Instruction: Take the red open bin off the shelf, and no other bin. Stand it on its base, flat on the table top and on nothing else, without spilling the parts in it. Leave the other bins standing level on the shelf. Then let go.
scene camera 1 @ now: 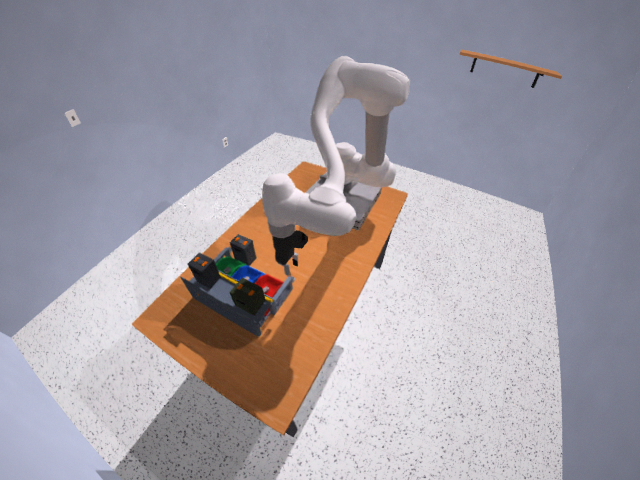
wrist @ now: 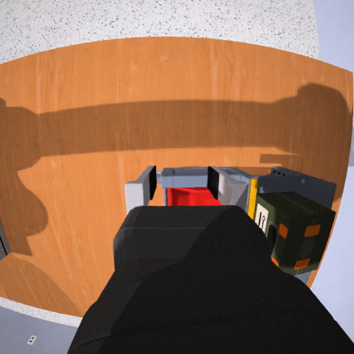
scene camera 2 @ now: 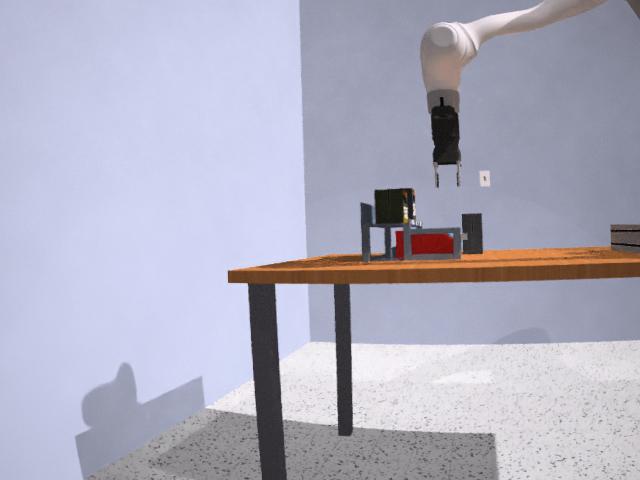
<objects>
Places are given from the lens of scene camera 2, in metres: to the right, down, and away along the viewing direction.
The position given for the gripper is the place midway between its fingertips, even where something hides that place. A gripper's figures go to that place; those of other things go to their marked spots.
gripper (scene camera 2: 448,186): 0.33, -0.14, 1.11
red open bin (scene camera 2: 426,243): 0.29, 0.01, 1.18
dark box (scene camera 2: 472,222): 0.49, -0.06, 1.36
The marked spots on the red open bin and the dark box are 0.27 m apart.
</objects>
